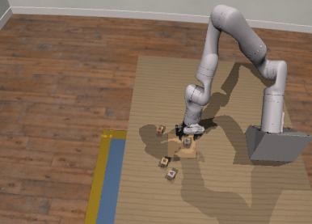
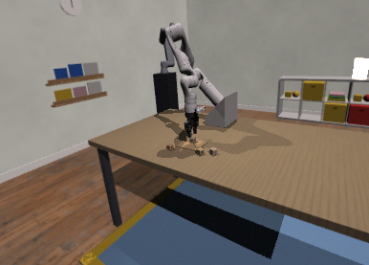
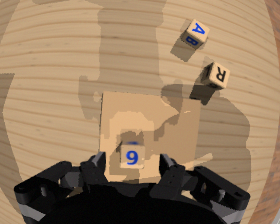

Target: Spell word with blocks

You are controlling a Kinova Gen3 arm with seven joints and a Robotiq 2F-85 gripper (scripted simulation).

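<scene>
The tan mat lies 60 mm below my hand, 20 mm ahead of it and 10 mm to the left of it. From my hand the other things lie so: R block: 120 mm ahead, 110 mm to the left, 50 mm below.
</scene>
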